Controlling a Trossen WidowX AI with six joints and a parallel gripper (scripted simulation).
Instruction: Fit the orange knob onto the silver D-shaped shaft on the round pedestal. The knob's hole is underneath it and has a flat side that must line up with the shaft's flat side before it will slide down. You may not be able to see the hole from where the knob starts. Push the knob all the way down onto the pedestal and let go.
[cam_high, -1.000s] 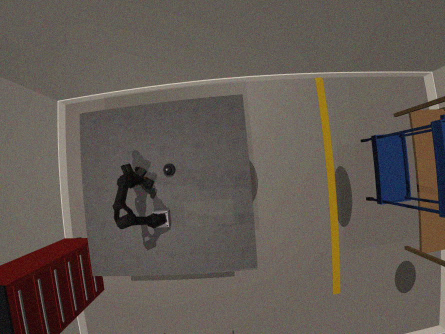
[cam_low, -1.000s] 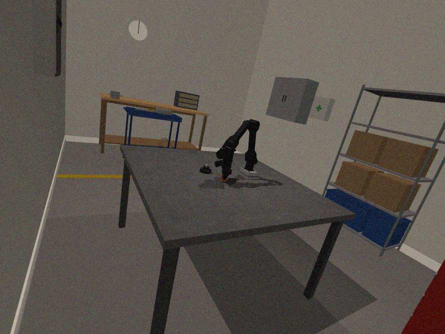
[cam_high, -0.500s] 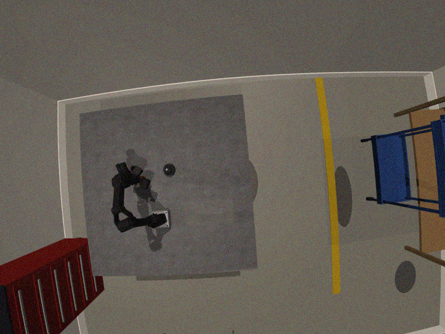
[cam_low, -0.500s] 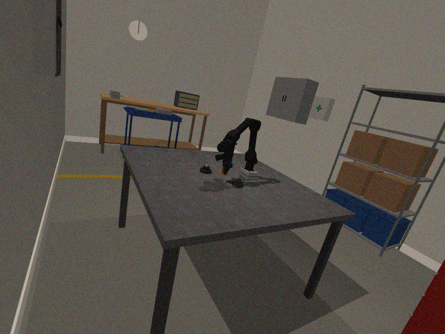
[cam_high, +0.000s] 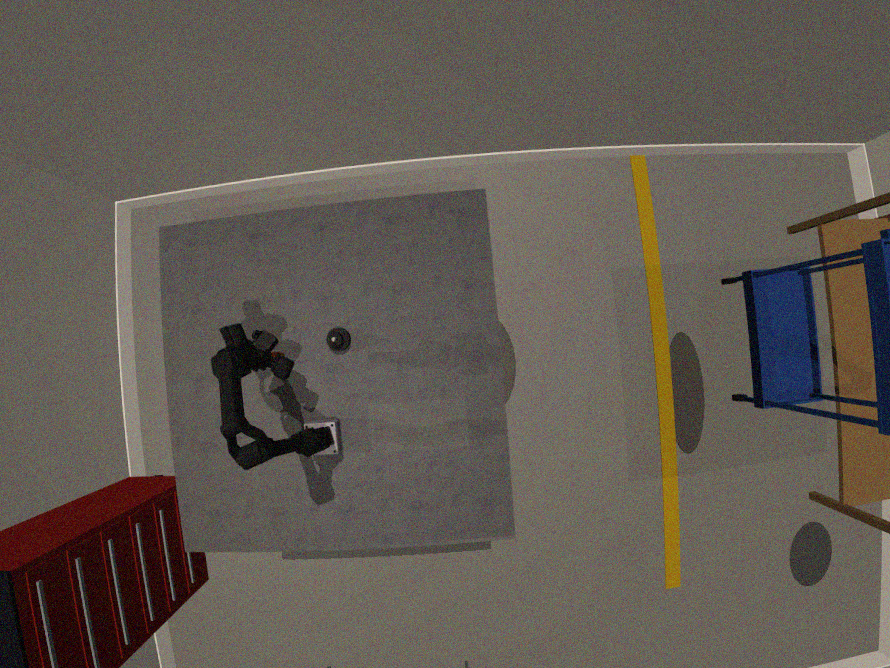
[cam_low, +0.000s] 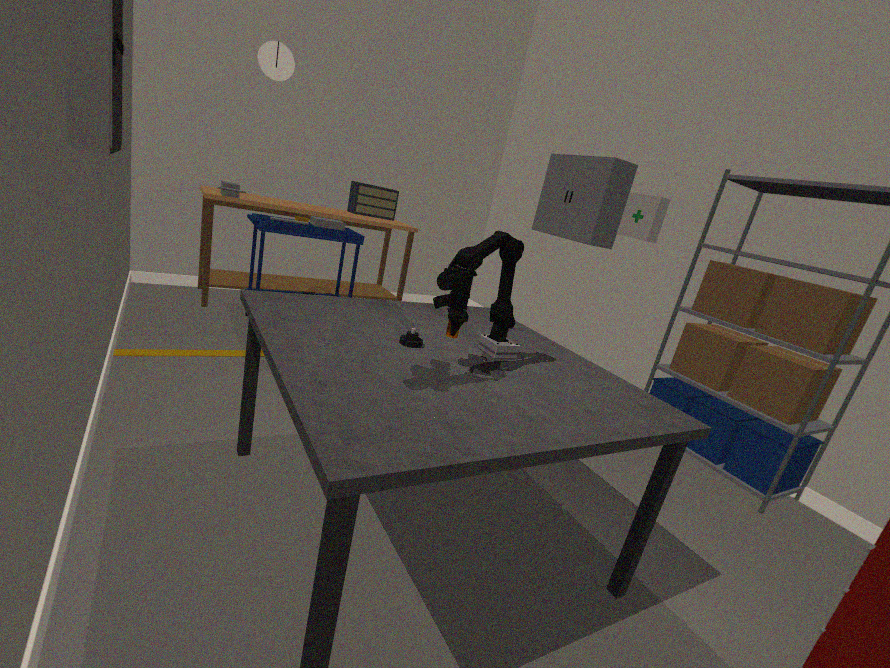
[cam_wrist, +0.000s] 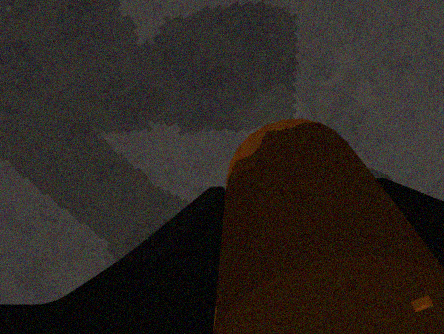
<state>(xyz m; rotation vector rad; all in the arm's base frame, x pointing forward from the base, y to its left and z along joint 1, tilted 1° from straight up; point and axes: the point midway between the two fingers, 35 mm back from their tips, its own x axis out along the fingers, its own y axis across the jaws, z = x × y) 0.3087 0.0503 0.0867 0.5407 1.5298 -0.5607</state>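
My gripper tip is now 19 cm to the left of the dark round pedestal, 8 cm above it and 1 cm short of it. The rest, counted from my gripper tip: orange knob 3 cm above.
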